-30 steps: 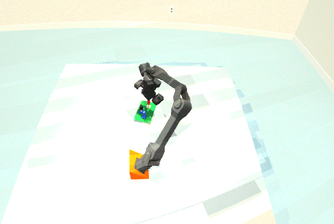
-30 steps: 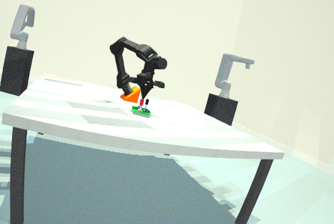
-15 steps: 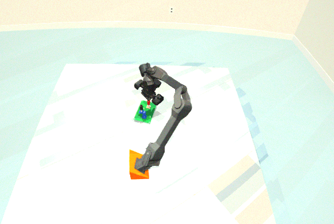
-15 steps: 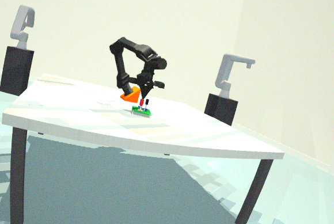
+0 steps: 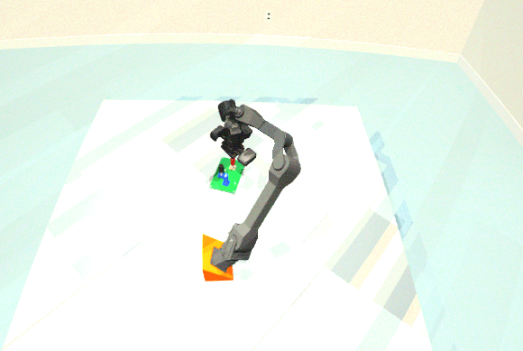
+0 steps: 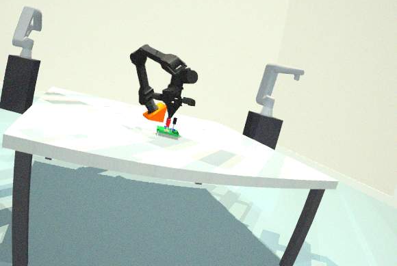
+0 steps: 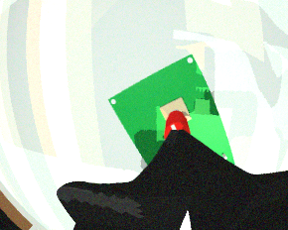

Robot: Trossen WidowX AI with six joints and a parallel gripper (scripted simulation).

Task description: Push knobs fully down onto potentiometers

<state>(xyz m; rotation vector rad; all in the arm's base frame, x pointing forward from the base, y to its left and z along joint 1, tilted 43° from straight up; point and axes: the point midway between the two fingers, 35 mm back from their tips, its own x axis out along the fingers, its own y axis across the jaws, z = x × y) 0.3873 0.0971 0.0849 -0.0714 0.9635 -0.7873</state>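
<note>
The red knob lies 10 mm below my gripper tip. The rest, counted from my gripper tip: blue knob (80 mm behind, 10 mm to the left, 20 mm below).
</note>
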